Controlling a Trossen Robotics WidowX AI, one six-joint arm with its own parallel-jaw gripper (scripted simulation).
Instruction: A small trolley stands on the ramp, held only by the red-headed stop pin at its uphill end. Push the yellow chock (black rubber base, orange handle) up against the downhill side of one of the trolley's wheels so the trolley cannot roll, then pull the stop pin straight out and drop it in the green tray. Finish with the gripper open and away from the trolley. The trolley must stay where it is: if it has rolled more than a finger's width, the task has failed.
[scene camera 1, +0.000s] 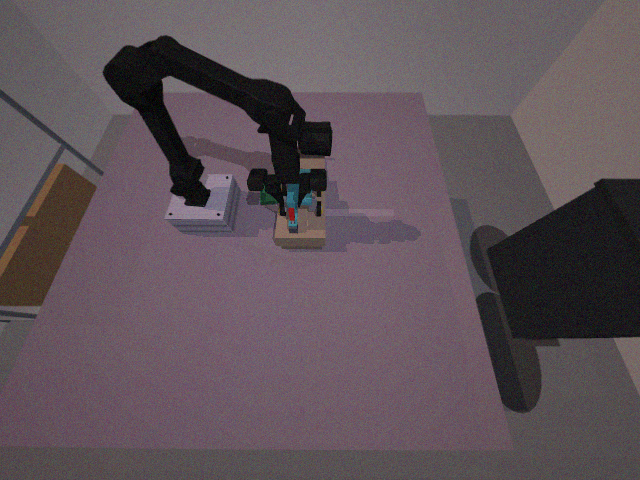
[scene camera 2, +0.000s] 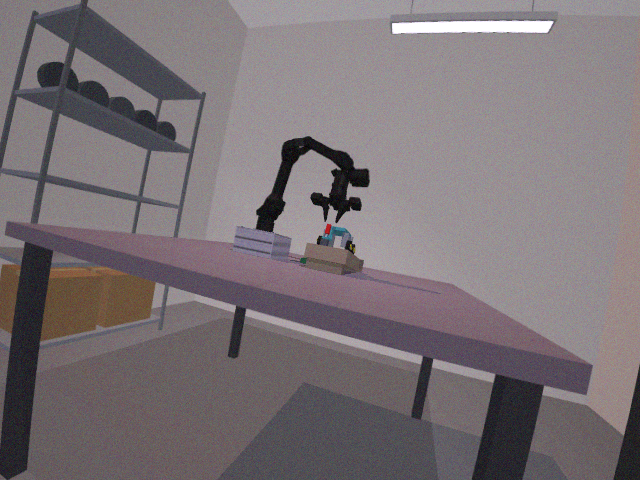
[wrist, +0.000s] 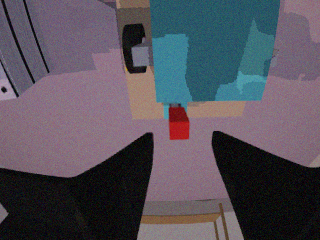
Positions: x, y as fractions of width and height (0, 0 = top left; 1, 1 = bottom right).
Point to my gripper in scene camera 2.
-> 0.52, 0.46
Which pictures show my gripper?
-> Scene camera 1, scene camera 2 and the wrist view: all of them.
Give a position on a blue trolley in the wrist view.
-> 0.62, 0.24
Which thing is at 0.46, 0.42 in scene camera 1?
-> A blue trolley.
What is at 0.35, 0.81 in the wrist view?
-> My gripper.
